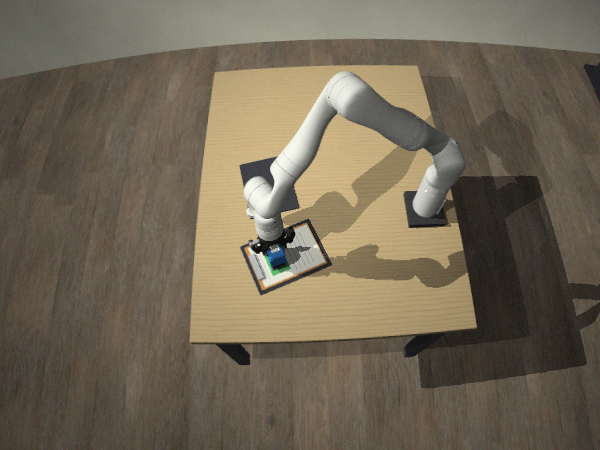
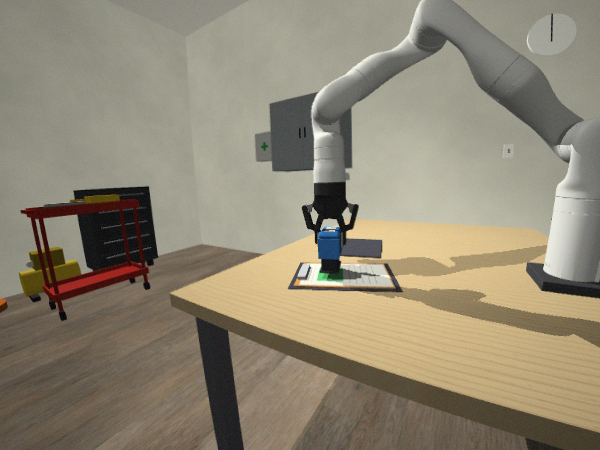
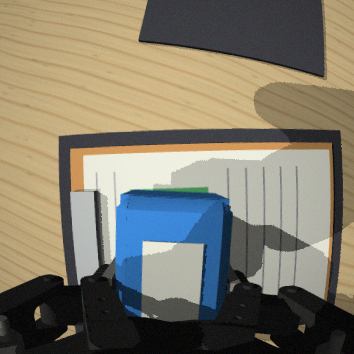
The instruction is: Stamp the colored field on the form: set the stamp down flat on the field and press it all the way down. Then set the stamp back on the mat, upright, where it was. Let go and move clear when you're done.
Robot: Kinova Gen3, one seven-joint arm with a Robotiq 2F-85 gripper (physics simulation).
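Frame: origin at the arm's base, x left, y back, z up, level; millimetres.
Where they show: gripper, fingertip midpoint: (image 1: 274, 250) (image 2: 330, 246) (image 3: 170, 275); arm's base, origin of the base link: (image 1: 425, 205) (image 2: 568, 273).
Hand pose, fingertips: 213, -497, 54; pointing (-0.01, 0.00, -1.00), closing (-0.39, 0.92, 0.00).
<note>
Each offset is from my fingertips to the top centre of the thing, as dx, dy, dz. "spot": to the spot under its first point. Level surfaces: height alone.
My gripper (image 1: 274, 246) (image 2: 330, 241) (image 3: 170, 275) is shut on the blue stamp @(-3, -2, +43) (image 1: 276, 257) (image 2: 329, 248) (image 3: 170, 225), with a finger on each side of its body. The stamp is upright, its black base (image 2: 330, 266) down over the green field @(spot: +43, +23, -70) (image 1: 282, 272) (image 2: 327, 277) (image 3: 180, 189) on the form (image 1: 317, 255) (image 2: 375, 283) (image 3: 130, 162). The base hides part of the field. It looks on the form or very close above it; I cannot tell whether it touches or is pressed. The dark mat @(dz -71) (image 1: 254, 171) (image 2: 365, 248) (image 3: 235, 30) lies apart from the form, with no stamp showing on it.
The form lies on a dark-edged clipboard (image 1: 320, 242) (image 2: 395, 280) (image 3: 200, 135) with a grey clip @(+30, -62, -63) (image 1: 257, 267) (image 2: 303, 271) (image 3: 85, 230) at one end. The clipboard and mat lie on the wooden table @(dz -75) (image 1: 350, 300) (image 2: 400, 340) (image 3: 50, 75). A red cart (image 2: 95, 281) stands beyond the table.
</note>
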